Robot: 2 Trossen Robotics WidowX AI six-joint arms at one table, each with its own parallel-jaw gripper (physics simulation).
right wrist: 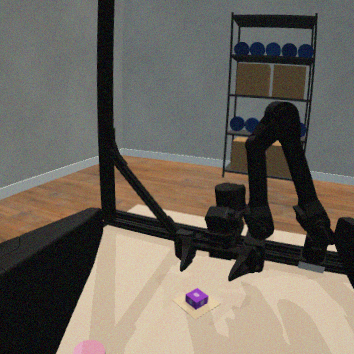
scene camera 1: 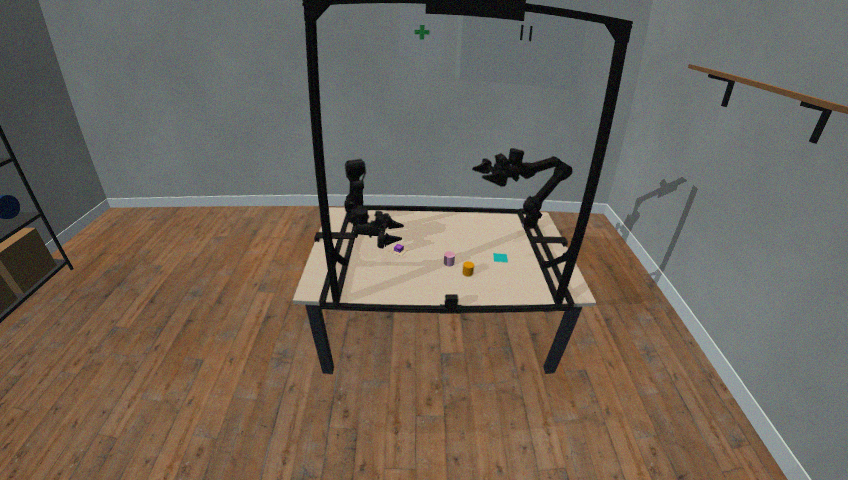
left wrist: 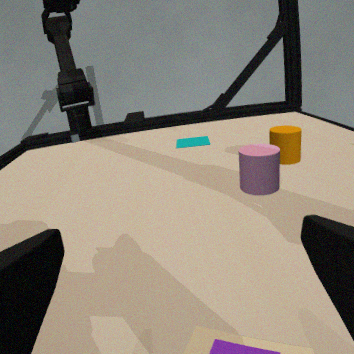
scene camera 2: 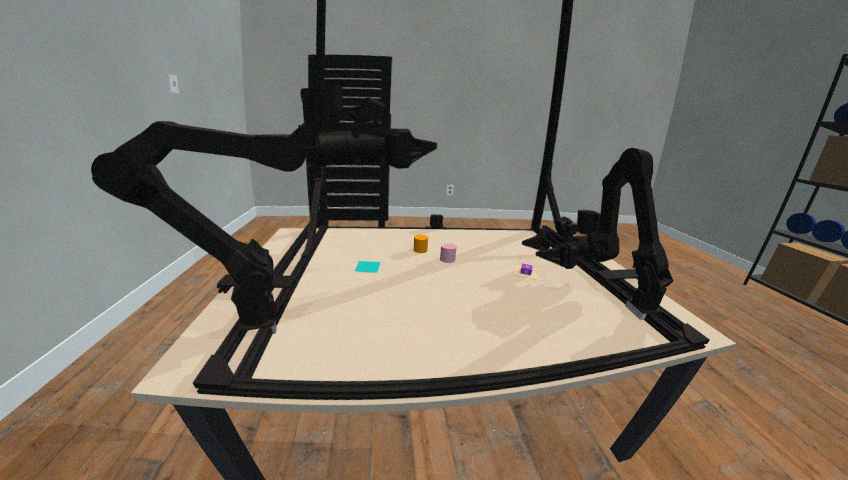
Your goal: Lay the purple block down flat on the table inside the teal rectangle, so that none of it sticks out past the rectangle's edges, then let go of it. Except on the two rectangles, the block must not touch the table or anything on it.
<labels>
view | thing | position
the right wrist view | left gripper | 203,274
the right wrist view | right gripper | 222,225
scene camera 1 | left gripper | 402,232
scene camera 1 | right gripper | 477,172
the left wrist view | left gripper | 183,235
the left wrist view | orange cylinder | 288,138
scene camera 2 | left gripper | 528,248
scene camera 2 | right gripper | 425,144
</labels>
